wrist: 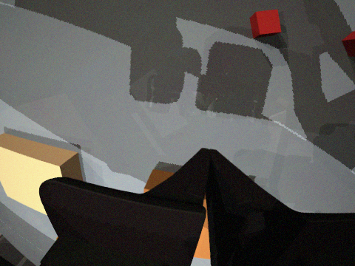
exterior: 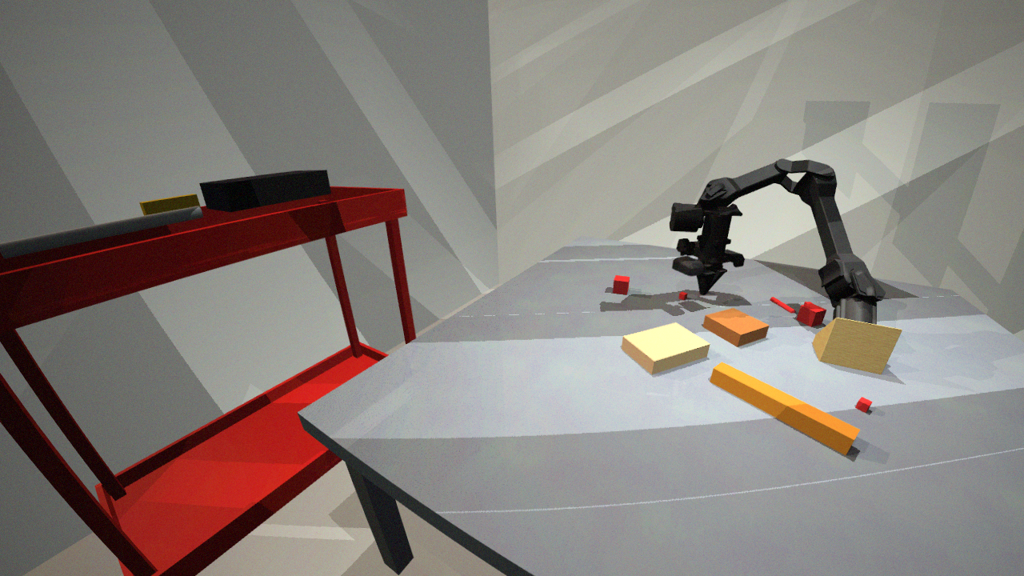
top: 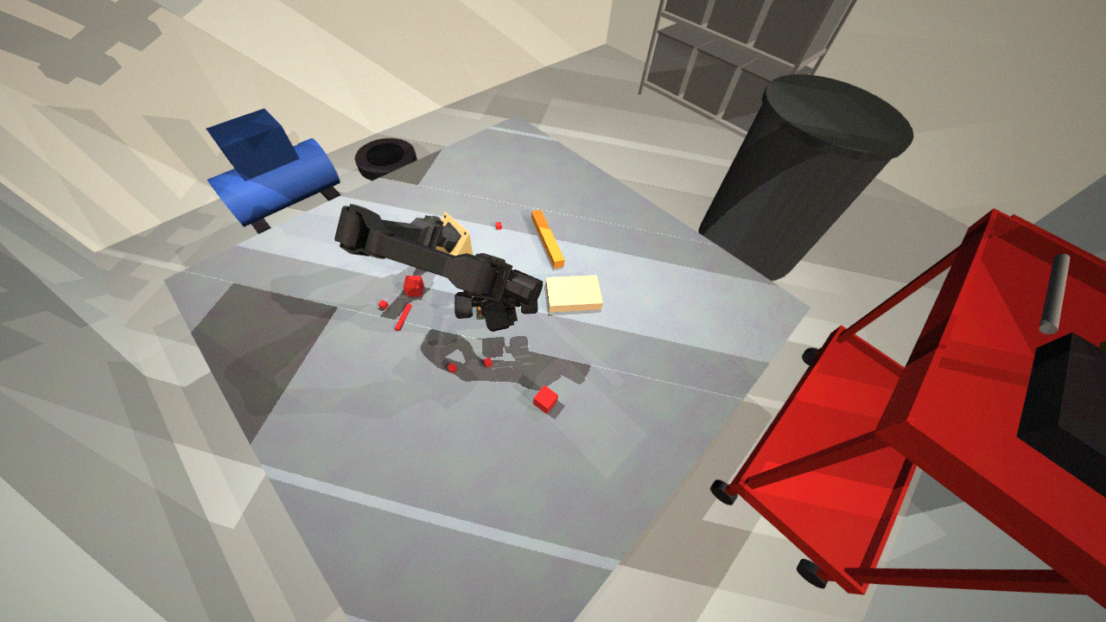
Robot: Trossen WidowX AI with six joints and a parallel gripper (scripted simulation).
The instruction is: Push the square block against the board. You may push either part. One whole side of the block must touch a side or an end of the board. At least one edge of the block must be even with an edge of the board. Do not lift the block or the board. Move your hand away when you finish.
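My gripper tip is now 90 mm past the square block, 60 mm to the right of it and 40 mm above it. Round my gripper tip: red stick 190 mm behind, 170 mm to the right, 50 mm below; orange bar 170 mm behind, 310 mm to the left, 40 mm below; board 30 mm ahead, 230 mm to the left, 40 mm below.
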